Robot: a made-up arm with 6 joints. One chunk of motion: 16 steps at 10 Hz.
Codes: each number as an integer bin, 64 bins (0 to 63) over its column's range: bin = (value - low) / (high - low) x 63, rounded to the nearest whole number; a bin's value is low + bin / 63 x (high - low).
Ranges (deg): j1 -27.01..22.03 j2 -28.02..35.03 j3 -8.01..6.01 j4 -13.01..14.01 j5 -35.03..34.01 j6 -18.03..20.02
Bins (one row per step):
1: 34 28 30 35 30 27
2: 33 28 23 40 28 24
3: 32 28 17 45 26 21
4: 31 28 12 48 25 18
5: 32 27 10 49 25 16
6: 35 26 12 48 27 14
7: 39 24 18 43 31 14
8: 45 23 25 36 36 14
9: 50 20 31 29 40 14
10: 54 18 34 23 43 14
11: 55 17 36 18 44 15
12: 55 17 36 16 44 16
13: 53 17 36 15 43 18
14: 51 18 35 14 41 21
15: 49 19 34 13 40 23
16: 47 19 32 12 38 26
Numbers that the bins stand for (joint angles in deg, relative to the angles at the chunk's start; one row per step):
1: -0.54 0.00 -1.33 2.00 -2.15 -1.72
2: -1.32 0.00 -2.89 4.15 -4.35 -3.53
3: -2.10 0.00 -4.23 6.29 -6.54 -5.35
4: -2.88 0.00 -5.34 7.58 -7.63 -7.16
5: -2.10 -1.00 -5.78 8.01 -7.63 -8.37
6: 0.23 -2.00 -5.34 7.58 -5.44 -9.57
7: 3.35 -4.00 -4.00 5.43 -1.06 -9.57
8: 8.02 -5.00 -2.45 2.43 4.42 -9.57
9: 11.91 -8.00 -1.11 -0.57 8.80 -9.57
10: 15.02 -10.01 -0.44 -3.15 12.09 -9.57
11: 15.80 -11.01 0.00 -5.29 13.19 -8.97
12: 15.80 -11.01 0.00 -6.15 13.19 -8.37
13: 14.25 -11.01 0.00 -6.58 12.09 -7.16
14: 12.69 -10.01 -0.22 -7.01 9.90 -5.35
15: 11.13 -9.00 -0.44 -7.43 8.80 -4.14
16: 9.58 -9.00 -0.89 -7.86 6.61 -2.33

